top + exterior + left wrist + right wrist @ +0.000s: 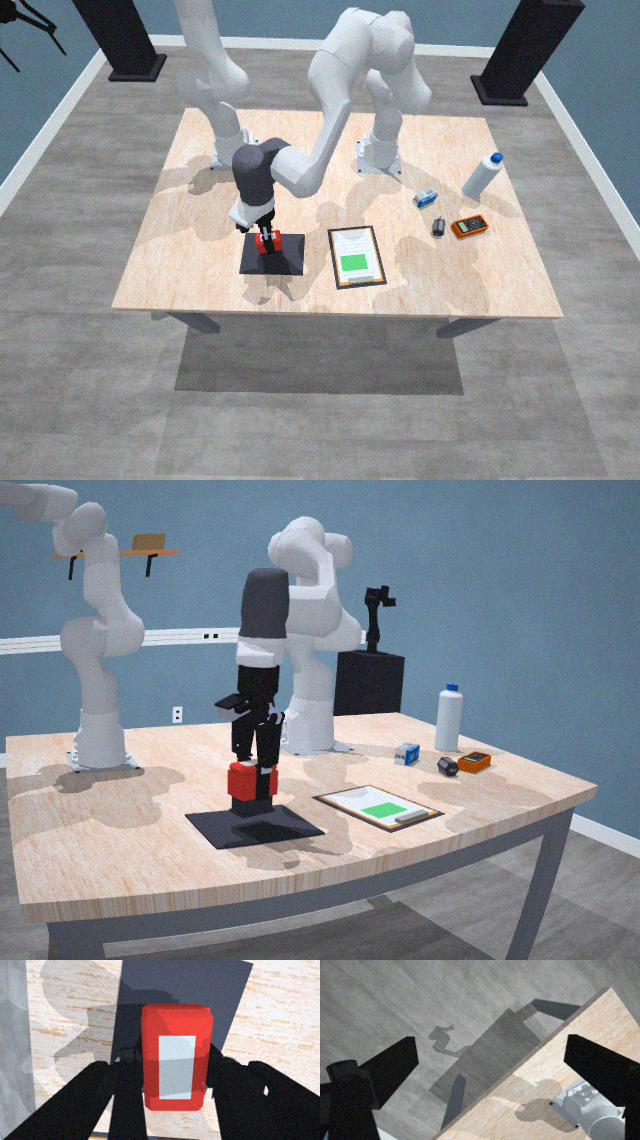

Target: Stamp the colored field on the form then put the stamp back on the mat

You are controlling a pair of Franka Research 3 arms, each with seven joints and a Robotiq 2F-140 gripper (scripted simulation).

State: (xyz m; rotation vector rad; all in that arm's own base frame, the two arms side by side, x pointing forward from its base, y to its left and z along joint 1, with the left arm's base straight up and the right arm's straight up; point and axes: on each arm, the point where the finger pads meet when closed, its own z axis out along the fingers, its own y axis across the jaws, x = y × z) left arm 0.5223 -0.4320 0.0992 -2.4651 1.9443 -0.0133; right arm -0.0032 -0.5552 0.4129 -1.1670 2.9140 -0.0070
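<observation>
Right now the black base is 5 cm below my left hand. The rest, counted from my left hand: dark mat 10 cm below; then clipboard 31 cm to the left, 9 cm below, 2 cm ahead; then red stamp 2 cm below.
</observation>
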